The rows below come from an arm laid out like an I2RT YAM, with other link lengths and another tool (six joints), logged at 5 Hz.
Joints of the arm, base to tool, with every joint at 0 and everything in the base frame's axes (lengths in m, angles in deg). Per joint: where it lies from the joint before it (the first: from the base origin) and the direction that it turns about. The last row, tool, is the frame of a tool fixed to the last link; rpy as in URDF.
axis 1: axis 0 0 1 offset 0 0 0.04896
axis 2: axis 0 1 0 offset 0.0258 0.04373 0.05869
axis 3: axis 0 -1 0 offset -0.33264 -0.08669 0
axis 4: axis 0 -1 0 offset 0.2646 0.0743 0.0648
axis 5: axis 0 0 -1 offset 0.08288 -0.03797 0.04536
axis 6: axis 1 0 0 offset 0.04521 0 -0.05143
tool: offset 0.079 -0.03 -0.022 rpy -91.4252 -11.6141 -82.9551
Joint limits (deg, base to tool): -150..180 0..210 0..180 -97..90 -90..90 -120..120
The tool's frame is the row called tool.
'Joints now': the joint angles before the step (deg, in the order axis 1, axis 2, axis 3, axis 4, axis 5, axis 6). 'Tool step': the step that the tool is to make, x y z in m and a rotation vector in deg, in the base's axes. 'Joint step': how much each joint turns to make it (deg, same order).
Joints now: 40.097 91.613 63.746 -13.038 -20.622 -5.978
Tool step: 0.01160 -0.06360 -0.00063 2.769 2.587 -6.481
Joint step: -9.246 -4.743 -4.897 0.088 -4.547 1.114
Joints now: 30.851 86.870 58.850 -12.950 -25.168 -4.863
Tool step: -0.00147 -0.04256 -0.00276 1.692 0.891 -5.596
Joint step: -5.771 -4.021 -4.502 1.135 -1.378 1.485
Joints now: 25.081 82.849 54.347 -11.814 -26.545 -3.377
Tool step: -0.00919 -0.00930 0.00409 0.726 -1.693 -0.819
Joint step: -0.634 -3.148 -2.667 1.400 0.174 0.088
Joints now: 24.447 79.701 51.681 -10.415 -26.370 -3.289
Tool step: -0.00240 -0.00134 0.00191 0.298 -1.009 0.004
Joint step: 0.001 -0.962 -0.876 0.898 0.088 -0.131
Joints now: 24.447 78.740 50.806 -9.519 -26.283 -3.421
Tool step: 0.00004 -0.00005 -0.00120 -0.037 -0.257 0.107
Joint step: 0.000 0.000 -0.350 0.481 0.000 -0.197
